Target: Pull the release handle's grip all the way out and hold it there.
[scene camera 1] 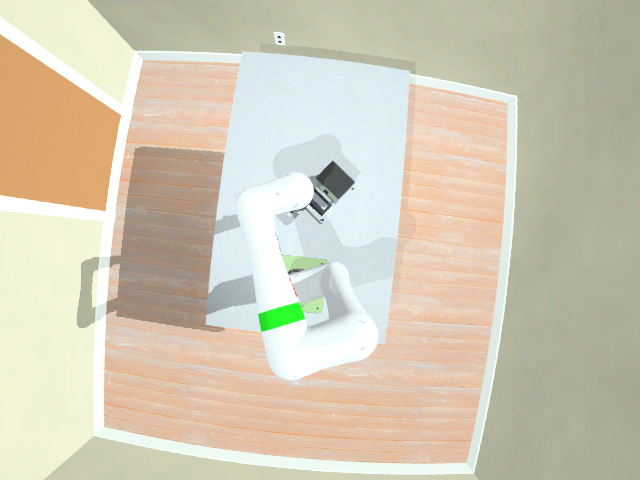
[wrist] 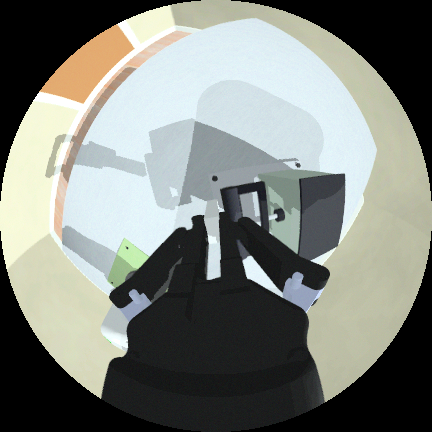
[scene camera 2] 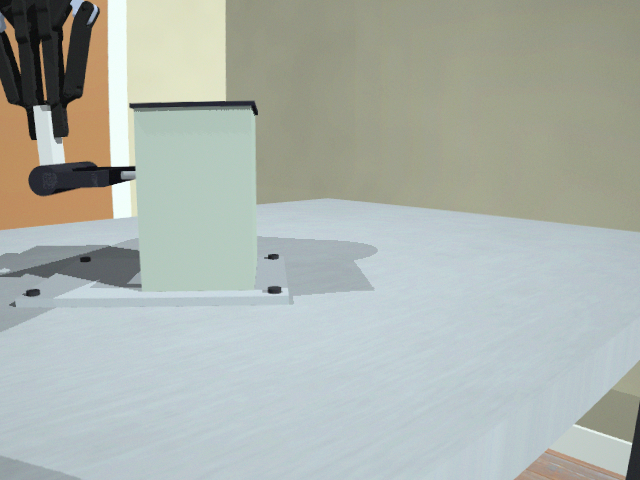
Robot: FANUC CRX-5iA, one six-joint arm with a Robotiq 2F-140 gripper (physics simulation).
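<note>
The release handle's grip is a dark cylinder (scene camera 1: 316, 205) (scene camera 2: 51, 179) (wrist: 231, 202) on a black rectangular frame. It sticks out from a pale green housing (scene camera 1: 334, 180) (scene camera 2: 196, 201) (wrist: 322, 210) with a black lid. A short light rod shows between the frame and the housing. My gripper (scene camera 2: 51, 155) (wrist: 213, 208) is shut and empty, pointing down, its white pads together. In the scene camera 2 view the pad tips reach the grip's upper edge and partly pass behind it. In the wrist view they are beside the grip, on its side away from the housing. I cannot tell whether they touch.
The housing stands on a light bolted base plate (scene camera 2: 170, 297) (wrist: 250, 172) on the pale table (scene camera 1: 320, 103) (scene camera 2: 361, 372). The white arm (scene camera 1: 268, 258) reaches over the table from its green mounting plate (scene camera 1: 305, 261) (wrist: 120, 267) and hides most of the gripper in the scene camera 1 view.
</note>
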